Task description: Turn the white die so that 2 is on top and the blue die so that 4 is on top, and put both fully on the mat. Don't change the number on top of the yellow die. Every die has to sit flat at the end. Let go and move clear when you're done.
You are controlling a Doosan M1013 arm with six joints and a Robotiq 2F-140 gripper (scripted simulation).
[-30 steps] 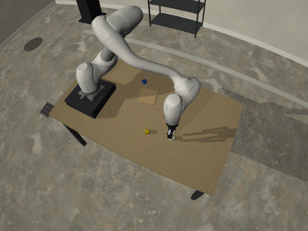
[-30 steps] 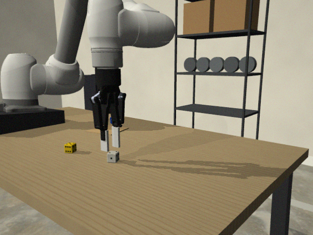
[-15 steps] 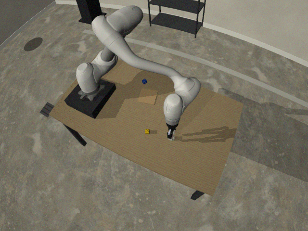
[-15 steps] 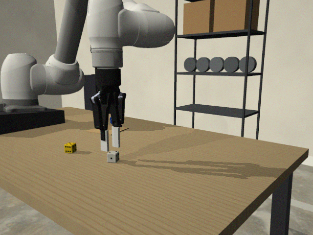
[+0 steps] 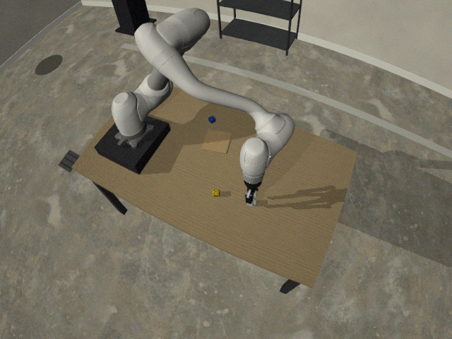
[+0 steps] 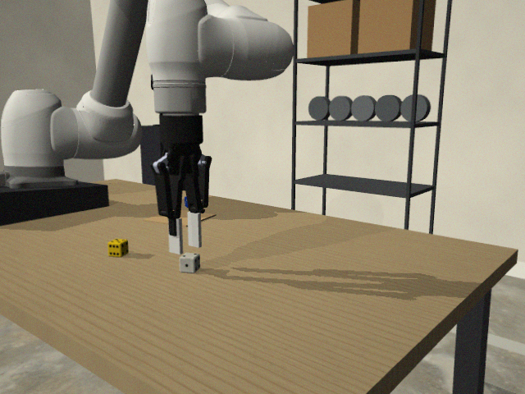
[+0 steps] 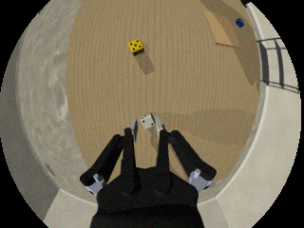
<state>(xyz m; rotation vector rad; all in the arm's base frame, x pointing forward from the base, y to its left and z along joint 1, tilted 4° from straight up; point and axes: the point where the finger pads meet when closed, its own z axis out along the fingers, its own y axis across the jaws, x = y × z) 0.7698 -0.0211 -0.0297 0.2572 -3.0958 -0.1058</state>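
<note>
My gripper is now 60 mm above the white die and 10 mm short of it. Also, from my hand: blue die (450 mm behind, 350 mm to the left, 60 mm below); mat (350 mm behind, 240 mm to the left, 70 mm below); yellow die (180 mm behind, 60 mm below, 40 mm to the right).
</note>
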